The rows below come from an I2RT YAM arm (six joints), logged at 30 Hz.
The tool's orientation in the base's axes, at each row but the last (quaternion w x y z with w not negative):
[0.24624, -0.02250, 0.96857, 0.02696]
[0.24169, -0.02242, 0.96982, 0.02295]
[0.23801, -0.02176, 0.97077, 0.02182]
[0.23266, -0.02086, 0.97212, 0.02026]
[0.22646, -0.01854, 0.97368, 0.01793]
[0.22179, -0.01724, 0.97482, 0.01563]
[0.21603, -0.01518, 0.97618, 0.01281]
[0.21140, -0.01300, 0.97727, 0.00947]
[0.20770, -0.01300, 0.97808, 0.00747]
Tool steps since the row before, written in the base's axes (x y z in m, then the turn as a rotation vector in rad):
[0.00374, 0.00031, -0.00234, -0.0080, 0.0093, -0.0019]
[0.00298, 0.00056, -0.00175, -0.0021, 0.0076, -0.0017]
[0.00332, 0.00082, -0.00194, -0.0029, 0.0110, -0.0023]
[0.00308, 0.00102, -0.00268, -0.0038, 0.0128, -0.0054]
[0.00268, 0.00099, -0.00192, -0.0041, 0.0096, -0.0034]
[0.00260, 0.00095, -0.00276, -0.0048, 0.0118, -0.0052]
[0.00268, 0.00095, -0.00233, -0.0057, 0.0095, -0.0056]
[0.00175, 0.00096, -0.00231, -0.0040, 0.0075, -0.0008]
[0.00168, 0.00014, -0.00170, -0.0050, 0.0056, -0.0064]
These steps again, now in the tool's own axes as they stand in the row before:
[-0.00217, 0.00000, 0.00385, 0.0076, 0.0097, -0.0016]
[-0.00182, 0.00034, 0.00297, 0.0024, 0.0076, 0.0009]
[-0.00207, 0.00058, 0.00329, 0.0033, 0.0111, 0.0013]
[-0.00156, 0.00078, 0.00383, 0.0054, 0.0128, 0.0037]
[-0.00158, 0.00082, 0.00294, 0.0049, 0.0097, 0.0017]
[-0.00117, 0.00078, 0.00365, 0.0063, 0.0119, 0.0031]
[-0.00147, 0.00081, 0.00327, 0.0073, 0.0096, 0.0030]
[-0.00066, 0.00088, 0.00285, 0.0038, 0.0076, -0.0007]
[-0.00085, 0.00008, 0.00224, 0.0070, 0.0057, 0.0039]

